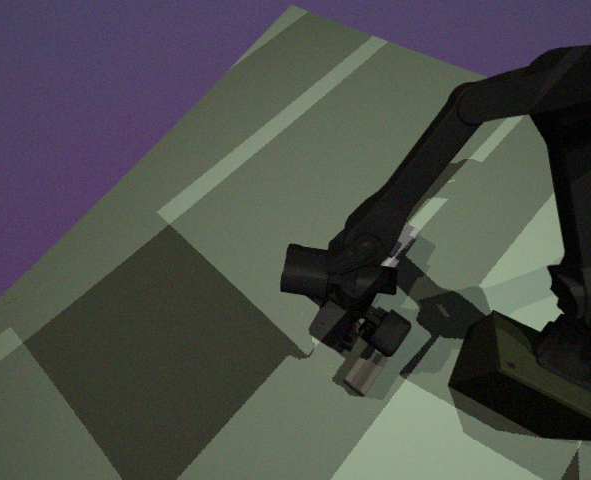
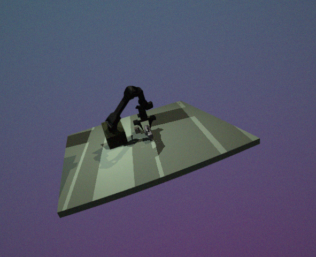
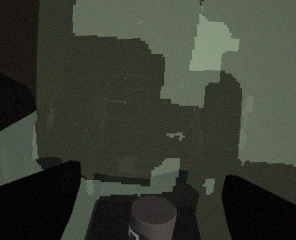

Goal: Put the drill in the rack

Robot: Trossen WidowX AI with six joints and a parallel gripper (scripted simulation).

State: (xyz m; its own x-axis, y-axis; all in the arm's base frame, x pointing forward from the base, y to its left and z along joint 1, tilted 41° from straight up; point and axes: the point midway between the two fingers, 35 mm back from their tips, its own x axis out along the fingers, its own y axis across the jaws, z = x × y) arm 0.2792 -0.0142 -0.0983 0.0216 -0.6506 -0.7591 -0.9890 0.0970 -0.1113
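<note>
My gripper tip is now 1 cm past the drill, 5 cm to the left of it and 3 cm below it. Also, from my gripper tip: long grey block: 2 cm behind, 11 cm to the right, 1 cm above; then key: 2 cm behind, 14 cm to the right, 3 cm above; then rack: 7 cm behind, 6 cm to the left.
</note>
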